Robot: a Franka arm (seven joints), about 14 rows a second.
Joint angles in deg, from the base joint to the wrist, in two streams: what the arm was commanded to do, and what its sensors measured. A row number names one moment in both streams.
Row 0, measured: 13.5 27.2 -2.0 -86.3 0.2 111.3 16.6
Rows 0 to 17, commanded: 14.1 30.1 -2.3 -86.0 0.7 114.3 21.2; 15.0 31.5 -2.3 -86.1 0.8 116.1 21.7; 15.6 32.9 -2.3 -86.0 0.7 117.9 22.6; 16.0 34.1 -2.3 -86.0 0.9 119.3 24.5; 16.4 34.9 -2.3 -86.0 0.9 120.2 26.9; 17.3 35.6 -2.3 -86.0 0.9 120.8 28.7; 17.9 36.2 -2.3 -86.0 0.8 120.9 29.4; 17.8 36.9 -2.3 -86.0 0.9 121.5 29.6; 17.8 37.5 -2.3 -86.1 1.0 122.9 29.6; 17.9 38.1 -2.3 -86.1 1.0 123.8 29.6; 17.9 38.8 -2.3 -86.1 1.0 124.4 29.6; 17.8 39.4 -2.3 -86.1 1.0 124.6 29.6; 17.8 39.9 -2.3 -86.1 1.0 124.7 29.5; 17.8 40.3 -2.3 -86.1 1.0 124.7 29.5; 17.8 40.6 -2.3 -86.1 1.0 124.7 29.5; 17.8 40.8 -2.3 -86.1 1.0 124.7 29.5; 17.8 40.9 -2.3 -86.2 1.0 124.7 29.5; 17.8 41.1 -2.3 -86.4 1.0 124.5 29.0
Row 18, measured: 17.7 40.9 -2.1 -86.4 0.3 124.4 29.1
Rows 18 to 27, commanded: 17.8 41.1 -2.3 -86.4 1.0 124.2 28.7; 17.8 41.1 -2.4 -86.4 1.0 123.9 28.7; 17.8 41.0 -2.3 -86.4 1.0 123.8 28.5; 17.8 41.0 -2.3 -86.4 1.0 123.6 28.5; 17.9 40.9 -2.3 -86.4 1.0 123.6 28.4; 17.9 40.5 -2.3 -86.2 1.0 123.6 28.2; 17.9 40.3 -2.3 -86.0 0.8 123.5 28.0; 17.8 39.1 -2.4 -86.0 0.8 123.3 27.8; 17.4 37.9 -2.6 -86.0 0.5 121.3 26.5; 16.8 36.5 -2.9 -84.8 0.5 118.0 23.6
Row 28, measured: 17.7 40.1 -2.5 -85.5 0.2 122.9 27.5
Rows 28 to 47, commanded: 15.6 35.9 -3.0 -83.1 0.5 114.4 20.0; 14.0 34.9 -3.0 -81.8 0.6 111.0 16.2; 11.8 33.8 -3.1 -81.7 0.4 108.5 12.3; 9.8 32.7 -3.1 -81.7 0.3 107.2 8.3; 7.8 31.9 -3.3 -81.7 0.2 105.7 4.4; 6.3 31.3 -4.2 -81.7 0.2 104.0 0.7; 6.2 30.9 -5.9 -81.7 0.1 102.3 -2.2; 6.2 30.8 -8.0 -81.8 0.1 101.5 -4.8; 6.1 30.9 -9.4 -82.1 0.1 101.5 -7.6; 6.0 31.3 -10.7 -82.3 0.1 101.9 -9.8; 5.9 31.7 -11.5 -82.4 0.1 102.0 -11.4; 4.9 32.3 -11.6 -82.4 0.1 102.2 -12.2; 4.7 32.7 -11.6 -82.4 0.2 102.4 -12.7; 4.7 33.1 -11.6 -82.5 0.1 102.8 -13.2; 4.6 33.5 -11.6 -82.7 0.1 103.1 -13.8; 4.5 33.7 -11.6 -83.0 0.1 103.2 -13.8; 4.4 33.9 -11.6 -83.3 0.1 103.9 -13.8; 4.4 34.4 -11.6 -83.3 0.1 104.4 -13.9; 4.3 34.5 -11.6 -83.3 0.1 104.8 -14.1; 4.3 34.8 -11.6 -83.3 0.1 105.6 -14.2
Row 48, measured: 4.6 35.1 -11.6 -82.6 0.2 104.2 -12.7
